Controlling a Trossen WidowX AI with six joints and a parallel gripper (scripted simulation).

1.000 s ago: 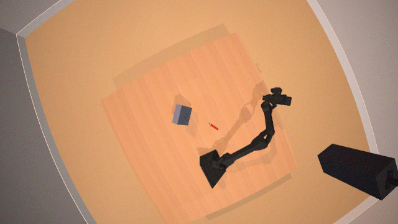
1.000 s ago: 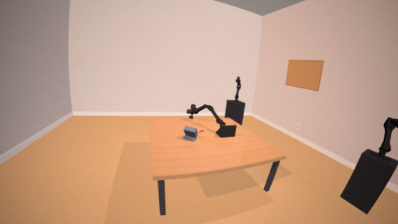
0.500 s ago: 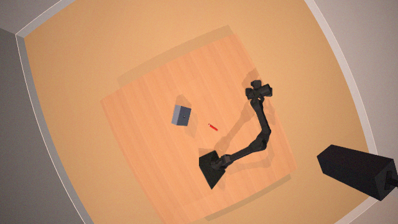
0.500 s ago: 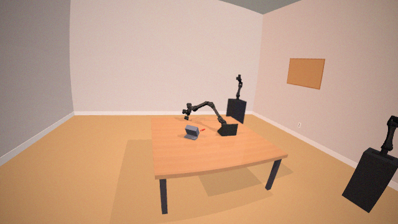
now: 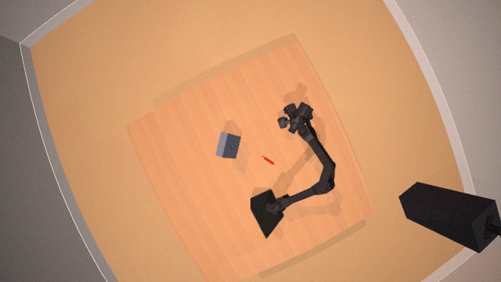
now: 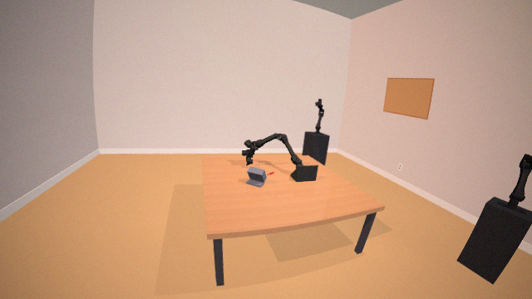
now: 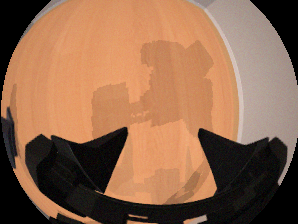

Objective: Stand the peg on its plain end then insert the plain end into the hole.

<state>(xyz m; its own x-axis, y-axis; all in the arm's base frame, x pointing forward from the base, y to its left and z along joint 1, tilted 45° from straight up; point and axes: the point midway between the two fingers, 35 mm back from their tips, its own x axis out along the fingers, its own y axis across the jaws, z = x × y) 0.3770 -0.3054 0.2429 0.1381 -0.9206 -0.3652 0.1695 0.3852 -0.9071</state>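
My gripper tip is 140 mm past the red peg, 280 mm to the right of it and 20 mm above it. Also, from my gripper tip: sloped panel (30 mm ahead, 420 mm to the left, 50 mm above).
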